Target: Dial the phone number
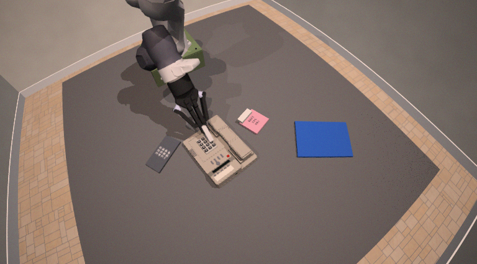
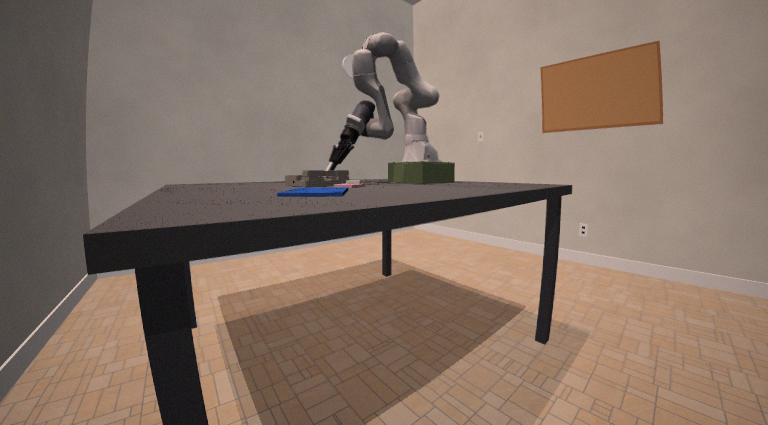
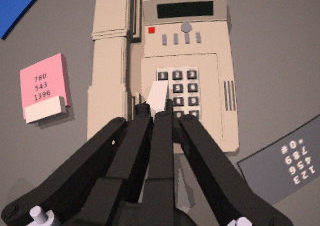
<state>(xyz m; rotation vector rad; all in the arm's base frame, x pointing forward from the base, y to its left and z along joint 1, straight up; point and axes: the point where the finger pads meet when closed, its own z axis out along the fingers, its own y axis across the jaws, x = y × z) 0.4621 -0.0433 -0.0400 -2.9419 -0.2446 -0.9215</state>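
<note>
Now: the handset 50 mm ahead of my hand, 60 mm to the left of it and 20 mm below it. Also, from my hand: pink note 10 mm ahead, 190 mm to the left, 60 mm below; then blue mat 220 mm ahead, 370 mm to the left, 60 mm below.
</note>
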